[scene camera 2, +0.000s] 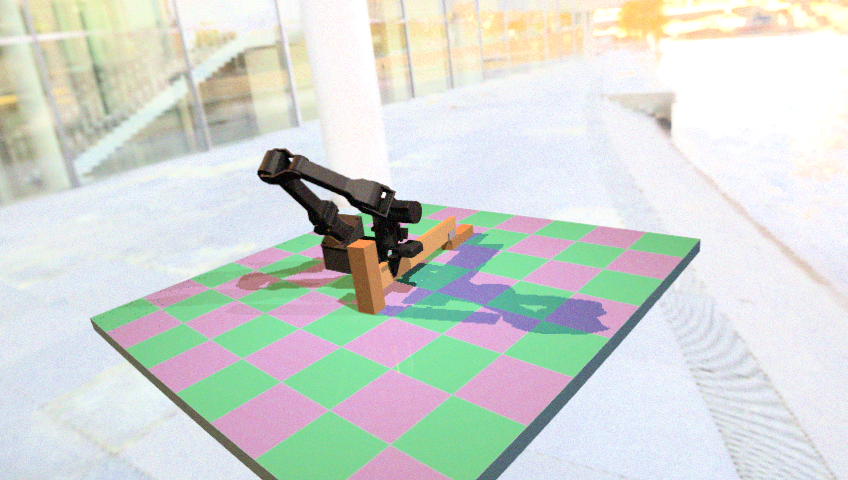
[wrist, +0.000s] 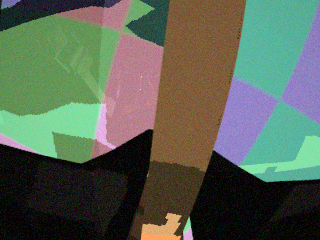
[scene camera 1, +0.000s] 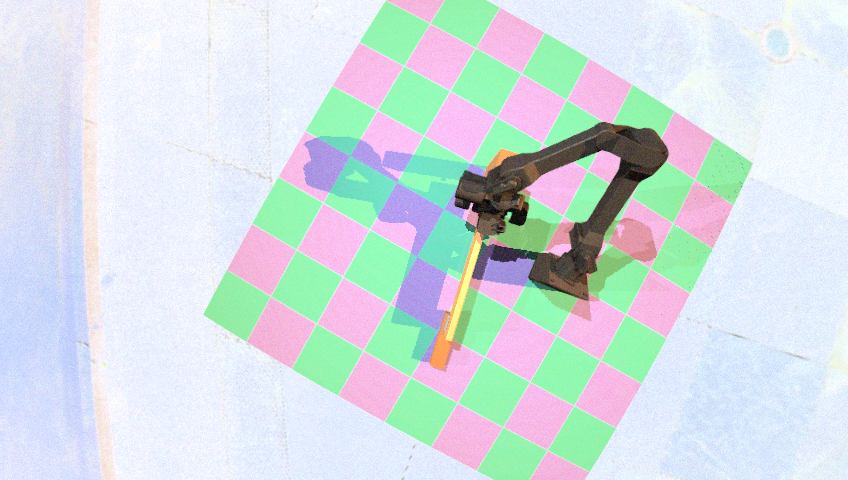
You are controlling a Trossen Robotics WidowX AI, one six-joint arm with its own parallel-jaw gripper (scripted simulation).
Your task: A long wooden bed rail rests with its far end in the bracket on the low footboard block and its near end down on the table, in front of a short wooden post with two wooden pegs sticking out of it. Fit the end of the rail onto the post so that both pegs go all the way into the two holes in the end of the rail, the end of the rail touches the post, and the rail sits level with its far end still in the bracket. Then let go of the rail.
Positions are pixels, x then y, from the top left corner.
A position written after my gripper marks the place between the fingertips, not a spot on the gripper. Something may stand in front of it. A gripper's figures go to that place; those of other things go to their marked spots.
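Labels:
My gripper (scene camera 2: 391,276) is 1.42 m from the lens, and there's a wooden rail (scene camera 2: 433,239) that's 1.58 m from the lens. So my gripper is nearer to the lens than the wooden rail.

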